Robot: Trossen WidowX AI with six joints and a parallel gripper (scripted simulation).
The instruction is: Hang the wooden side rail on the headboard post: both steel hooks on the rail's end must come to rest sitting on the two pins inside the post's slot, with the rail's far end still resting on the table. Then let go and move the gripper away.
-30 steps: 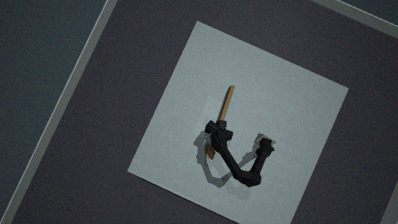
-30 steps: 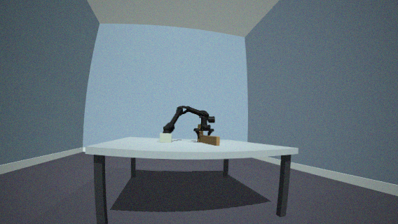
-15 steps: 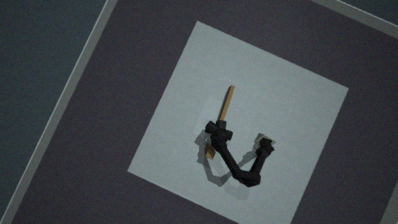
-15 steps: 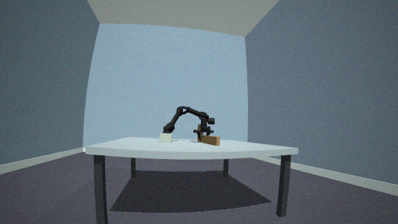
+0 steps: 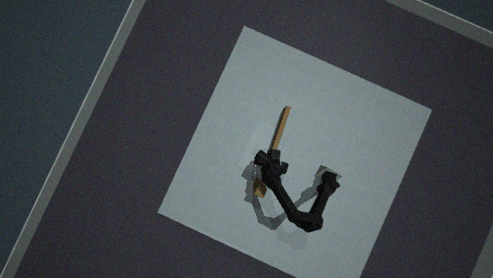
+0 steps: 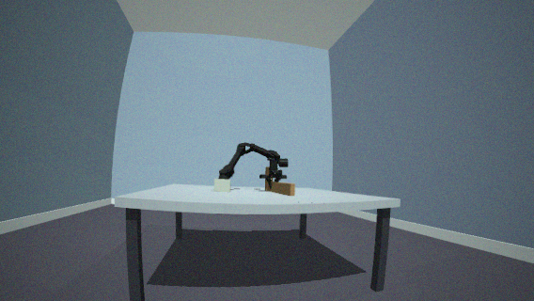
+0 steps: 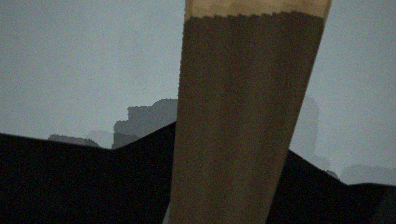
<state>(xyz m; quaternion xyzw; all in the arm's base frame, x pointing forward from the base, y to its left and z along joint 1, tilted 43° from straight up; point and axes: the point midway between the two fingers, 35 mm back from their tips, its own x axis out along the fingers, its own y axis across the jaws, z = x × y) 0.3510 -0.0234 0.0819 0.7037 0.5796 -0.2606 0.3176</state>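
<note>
Right now the headboard post is 2 cm ahead of my gripper tip, 14 cm to the left of it and 7 cm above it.
</note>
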